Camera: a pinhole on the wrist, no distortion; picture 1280 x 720 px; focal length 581.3 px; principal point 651.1 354.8 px. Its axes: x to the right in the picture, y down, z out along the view. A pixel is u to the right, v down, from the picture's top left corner.
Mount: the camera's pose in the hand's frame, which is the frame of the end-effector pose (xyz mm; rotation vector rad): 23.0 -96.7 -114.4 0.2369 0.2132 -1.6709
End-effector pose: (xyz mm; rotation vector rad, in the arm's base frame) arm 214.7 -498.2 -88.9 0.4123 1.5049 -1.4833
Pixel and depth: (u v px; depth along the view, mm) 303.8 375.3 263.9
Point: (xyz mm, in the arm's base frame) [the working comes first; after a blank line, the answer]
In the camera's frame: -157.7 9.3 263.9

247.8 -683.5 -75.4
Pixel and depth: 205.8 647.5 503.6
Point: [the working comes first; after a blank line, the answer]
In the camera's frame: -385.8 253.6 503.6

327.9 -1019.6 -298.5
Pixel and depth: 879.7 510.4 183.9
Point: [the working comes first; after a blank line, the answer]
In the camera's frame: 72.3 49.2 183.9

27.8 -603.9 3.1
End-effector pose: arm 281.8 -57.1 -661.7 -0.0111 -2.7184 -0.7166
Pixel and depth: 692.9 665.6 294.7
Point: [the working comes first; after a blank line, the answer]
In the camera's frame: 21.2 157.6 294.7

52.4 -180.5 -845.2
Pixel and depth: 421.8 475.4 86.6
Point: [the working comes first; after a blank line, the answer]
In the camera's frame: -34.2 18.0 86.6

240.8 -149.4 -673.8
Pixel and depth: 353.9 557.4 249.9
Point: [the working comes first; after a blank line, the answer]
In the camera's frame: -127.8 87.1 249.9

117.2 -35.3 -783.0
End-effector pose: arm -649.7 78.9 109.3 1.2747 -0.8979 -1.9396
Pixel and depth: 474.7 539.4 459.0
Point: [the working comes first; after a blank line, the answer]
In the camera's frame: -139.3 145.8 459.0

-1061.1 73.6 45.7
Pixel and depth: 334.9 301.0 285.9
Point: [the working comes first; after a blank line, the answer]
In the camera's frame: -155.5 -26.5 285.9

-845.2 128.2 147.0
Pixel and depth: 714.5 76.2 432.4
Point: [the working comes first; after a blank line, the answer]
In the camera's frame: 47.2 -207.2 432.4

-887.8 430.1 100.0
